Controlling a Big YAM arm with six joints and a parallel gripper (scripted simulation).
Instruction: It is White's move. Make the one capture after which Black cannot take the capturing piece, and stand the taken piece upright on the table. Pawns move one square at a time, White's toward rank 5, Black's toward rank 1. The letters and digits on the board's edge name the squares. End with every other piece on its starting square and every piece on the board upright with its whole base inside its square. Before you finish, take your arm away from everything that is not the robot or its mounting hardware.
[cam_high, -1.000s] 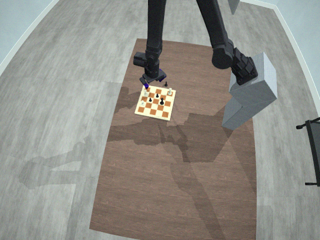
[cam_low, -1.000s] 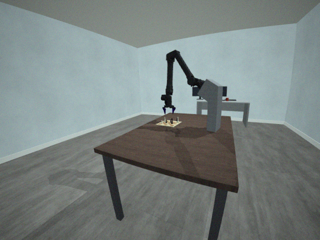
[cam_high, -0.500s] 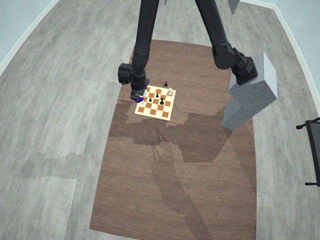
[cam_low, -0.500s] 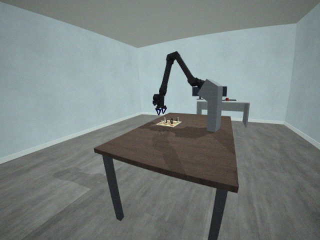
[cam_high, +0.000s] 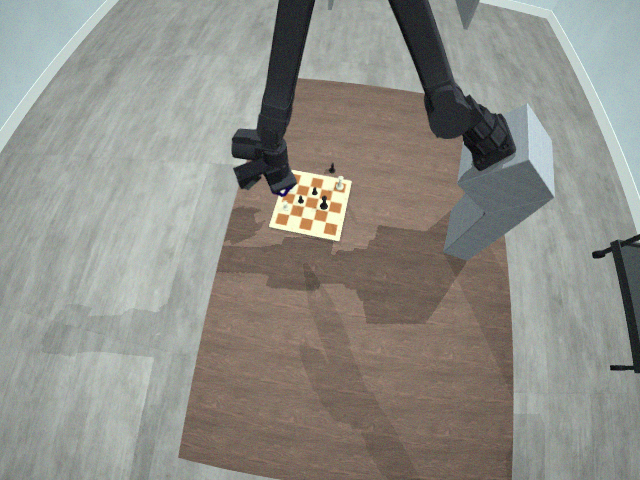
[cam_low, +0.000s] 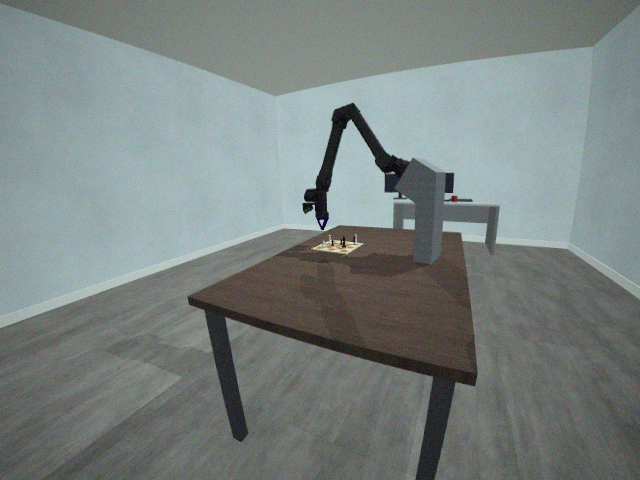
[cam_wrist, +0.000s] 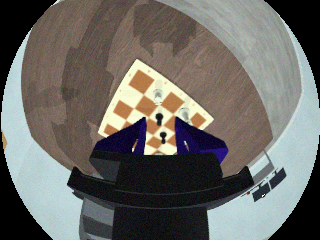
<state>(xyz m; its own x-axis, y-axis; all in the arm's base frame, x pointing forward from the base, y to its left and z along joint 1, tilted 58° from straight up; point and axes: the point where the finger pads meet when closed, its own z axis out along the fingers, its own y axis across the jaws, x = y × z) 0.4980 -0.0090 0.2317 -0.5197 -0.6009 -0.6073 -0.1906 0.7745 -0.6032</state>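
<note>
My hand is 110 mm above the chessboard, 90 mm past it and 10 mm to the left of it.
</note>
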